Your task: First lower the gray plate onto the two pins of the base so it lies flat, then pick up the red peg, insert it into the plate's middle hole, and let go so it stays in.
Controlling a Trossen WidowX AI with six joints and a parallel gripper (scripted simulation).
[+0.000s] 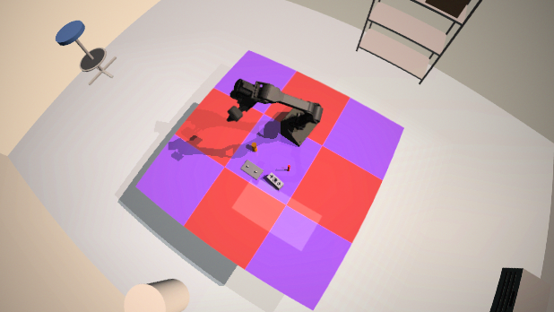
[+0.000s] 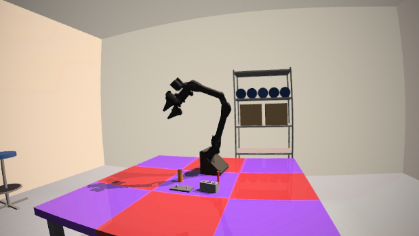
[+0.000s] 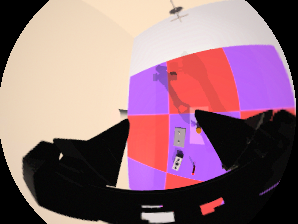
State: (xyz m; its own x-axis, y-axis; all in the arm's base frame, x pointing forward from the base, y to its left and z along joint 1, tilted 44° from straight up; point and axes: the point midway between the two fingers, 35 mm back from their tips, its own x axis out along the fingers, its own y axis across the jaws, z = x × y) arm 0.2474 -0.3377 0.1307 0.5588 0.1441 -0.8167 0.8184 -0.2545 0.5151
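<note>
Now: gripper tip 38 cm above the gray plate, 27 cm to the right of it and 5 cm short of it. Also, from my gripper tip: red peg 38 cm below, 30 cm to the left, 6 cm behind; then dark flat base 41 cm below, 12 cm to the left, 6 cm ahead; then orange cylinder 38 cm below, 5 cm to the left, 5 cm behind.
</note>
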